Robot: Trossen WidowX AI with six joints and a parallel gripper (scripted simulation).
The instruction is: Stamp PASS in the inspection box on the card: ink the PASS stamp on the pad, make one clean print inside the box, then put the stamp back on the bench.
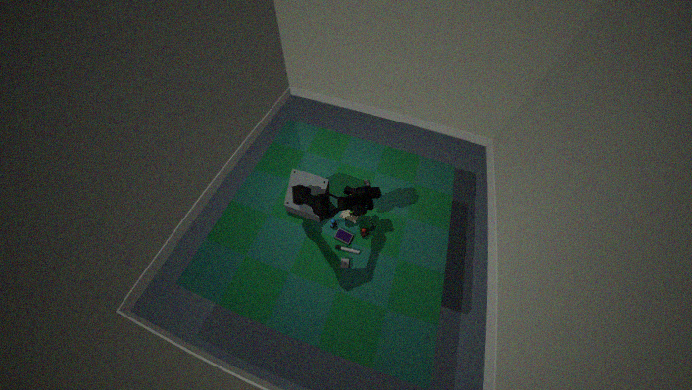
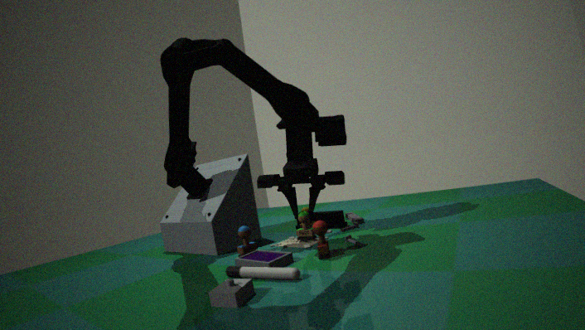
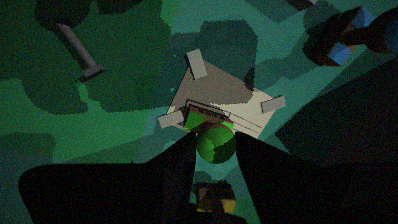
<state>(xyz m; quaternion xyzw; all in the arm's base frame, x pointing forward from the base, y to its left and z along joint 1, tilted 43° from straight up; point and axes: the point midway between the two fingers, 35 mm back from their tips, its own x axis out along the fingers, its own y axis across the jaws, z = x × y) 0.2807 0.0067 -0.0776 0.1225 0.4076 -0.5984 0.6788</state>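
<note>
Right now the green-knobbed stamp is 3 cm below my gripper tip. Round my gripper tip: pale card 5 cm below, 2 cm behind, 1 cm to the right; red-knobbed stamp 10 cm ahead, 9 cm to the right, 3 cm below; yellow-knobbed stamp 8 cm to the left, 5 cm behind, 3 cm below.
</note>
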